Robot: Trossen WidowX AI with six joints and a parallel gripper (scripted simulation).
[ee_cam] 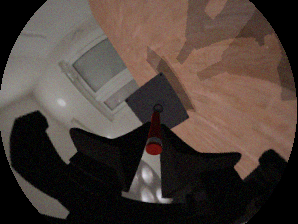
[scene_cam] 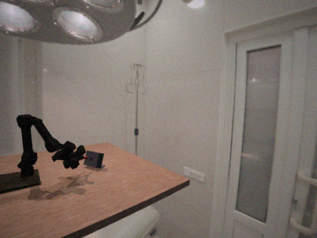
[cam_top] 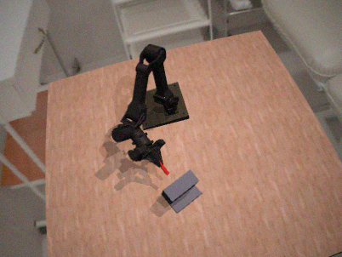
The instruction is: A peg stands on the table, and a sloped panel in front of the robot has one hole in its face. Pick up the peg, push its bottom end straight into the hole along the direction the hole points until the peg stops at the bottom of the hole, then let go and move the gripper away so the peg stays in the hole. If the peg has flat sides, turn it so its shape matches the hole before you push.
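The sloped panel lies 90 mm ahead of my gripper tip, 50 mm to the left of it and 40 mm below it. The rest, counted from my gripper tip: red peg 10 mm behind, 10 mm to the right, 10 mm above.
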